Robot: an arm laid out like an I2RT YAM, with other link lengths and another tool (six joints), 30 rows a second.
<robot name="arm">
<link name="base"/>
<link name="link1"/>
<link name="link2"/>
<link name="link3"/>
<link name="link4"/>
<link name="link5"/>
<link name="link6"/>
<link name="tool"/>
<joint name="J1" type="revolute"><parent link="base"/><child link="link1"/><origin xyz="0.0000 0.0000 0.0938"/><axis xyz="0 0 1"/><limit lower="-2.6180" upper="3.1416"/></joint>
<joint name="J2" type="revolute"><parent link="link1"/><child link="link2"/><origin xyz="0.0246 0.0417 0.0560"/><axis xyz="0 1 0"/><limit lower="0.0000" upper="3.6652"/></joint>
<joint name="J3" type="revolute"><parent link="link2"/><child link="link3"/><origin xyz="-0.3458 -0.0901 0.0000"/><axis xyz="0 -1 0"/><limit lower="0.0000" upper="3.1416"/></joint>
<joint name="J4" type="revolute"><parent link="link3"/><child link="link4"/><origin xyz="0.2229 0.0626 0.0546"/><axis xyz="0 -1 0"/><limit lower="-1.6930" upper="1.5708"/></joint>
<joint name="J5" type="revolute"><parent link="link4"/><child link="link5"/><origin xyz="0.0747 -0.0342 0.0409"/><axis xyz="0 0 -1"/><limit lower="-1.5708" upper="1.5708"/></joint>
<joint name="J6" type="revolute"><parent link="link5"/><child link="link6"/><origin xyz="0.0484 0.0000 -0.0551"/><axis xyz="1 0 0"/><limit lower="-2.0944" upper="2.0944"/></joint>
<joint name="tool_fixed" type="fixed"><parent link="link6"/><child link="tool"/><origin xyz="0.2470 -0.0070 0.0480" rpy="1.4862 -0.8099 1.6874"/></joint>
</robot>
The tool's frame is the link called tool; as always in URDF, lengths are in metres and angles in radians.
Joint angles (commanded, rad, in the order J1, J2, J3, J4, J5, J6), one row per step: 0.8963 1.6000 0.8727 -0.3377 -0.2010 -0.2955; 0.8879 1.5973 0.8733 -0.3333 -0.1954 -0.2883; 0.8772 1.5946 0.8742 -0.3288 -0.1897 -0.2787; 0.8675 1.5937 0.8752 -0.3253 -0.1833 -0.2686; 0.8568 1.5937 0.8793 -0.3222 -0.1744 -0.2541; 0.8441 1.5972 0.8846 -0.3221 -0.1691 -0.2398; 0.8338 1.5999 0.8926 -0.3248 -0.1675 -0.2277; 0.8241 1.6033 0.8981 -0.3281 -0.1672 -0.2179; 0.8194 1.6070 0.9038 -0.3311 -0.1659 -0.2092; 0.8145 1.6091 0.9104 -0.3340 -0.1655 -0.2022; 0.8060 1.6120 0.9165 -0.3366 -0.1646 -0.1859; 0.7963 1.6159 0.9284 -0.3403 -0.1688 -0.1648; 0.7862 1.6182 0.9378 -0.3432 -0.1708 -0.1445
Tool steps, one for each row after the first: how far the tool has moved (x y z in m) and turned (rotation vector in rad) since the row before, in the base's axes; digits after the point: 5 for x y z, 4 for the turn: 0.00591 -0.00172 0.00193 0.0040 -0.0051 -0.0173; 0.00696 -0.00235 0.00209 0.0047 -0.0042 -0.0217; 0.00652 -0.00261 0.00115 0.0023 -0.0027 -0.0215; 0.00833 -0.00270 0.00186 0.0032 -0.0034 -0.0275; 0.00776 -0.00324 0.00043 0.0013 0.0023 -0.0275; 0.00609 -0.00179 0.00149 0.0036 0.0031 -0.0214; 0.00465 -0.00231 0.00007 0.0011 0.0054 -0.0182; 0.00313 -0.00096 0.00005 0.0004 0.0041 -0.0127; 0.00325 -0.00049 0.00119 0.0025 0.0020 -0.0110; 0.00490 -0.00205 0.00062 0.0036 0.0068 -0.0228; 0.00567 -0.00031 0.00258 0.0105 0.0097 -0.0254; 0.00580 -0.00140 0.00230 0.0090 0.0081 -0.0262
